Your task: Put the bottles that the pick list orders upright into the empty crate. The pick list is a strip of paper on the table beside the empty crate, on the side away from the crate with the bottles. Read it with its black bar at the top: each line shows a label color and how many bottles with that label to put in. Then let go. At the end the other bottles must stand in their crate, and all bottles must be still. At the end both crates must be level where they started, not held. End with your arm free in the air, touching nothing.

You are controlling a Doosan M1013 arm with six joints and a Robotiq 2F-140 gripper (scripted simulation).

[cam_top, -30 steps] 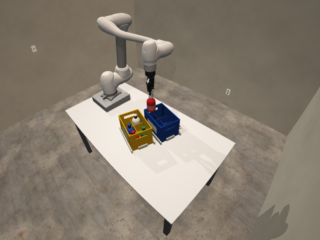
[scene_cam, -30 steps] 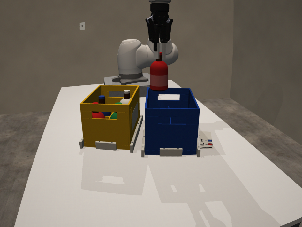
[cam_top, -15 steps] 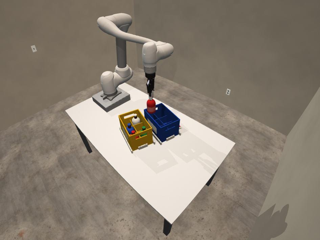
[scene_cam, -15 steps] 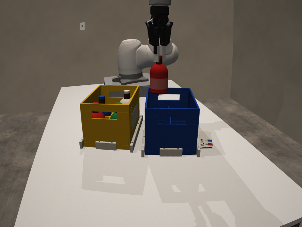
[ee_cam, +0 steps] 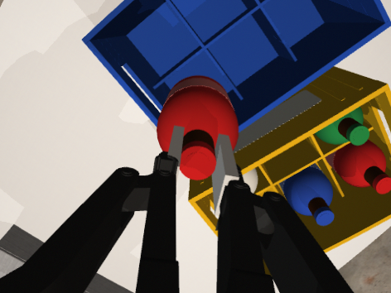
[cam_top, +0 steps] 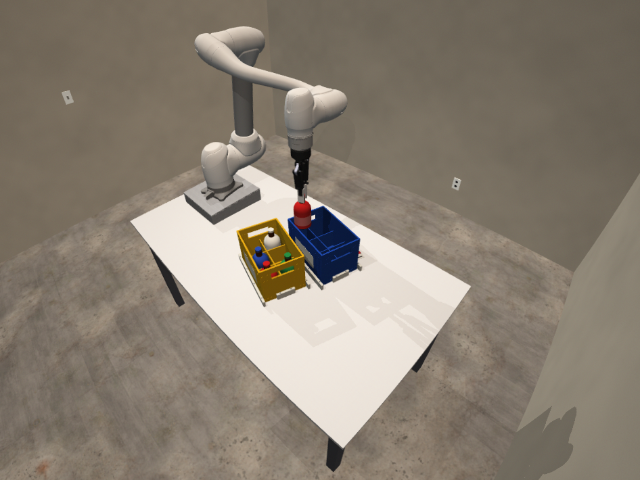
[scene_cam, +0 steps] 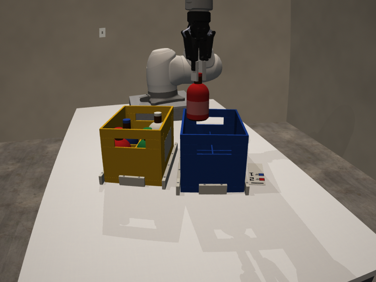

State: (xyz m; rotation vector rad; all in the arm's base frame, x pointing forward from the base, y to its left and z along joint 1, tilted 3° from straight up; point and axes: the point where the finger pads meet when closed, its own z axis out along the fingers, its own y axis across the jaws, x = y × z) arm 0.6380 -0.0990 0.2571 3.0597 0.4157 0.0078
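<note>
Now: hand 23 cm above the blue crate and 10 cm short of it. Also, from my hand: white-label bottle (23 cm below, 11 cm to the right, 9 cm behind); yellow crate (23 cm below, 19 cm to the right, 4 cm behind); green bottle (23 cm below, 19 cm to the right, 6 cm ahead).
</note>
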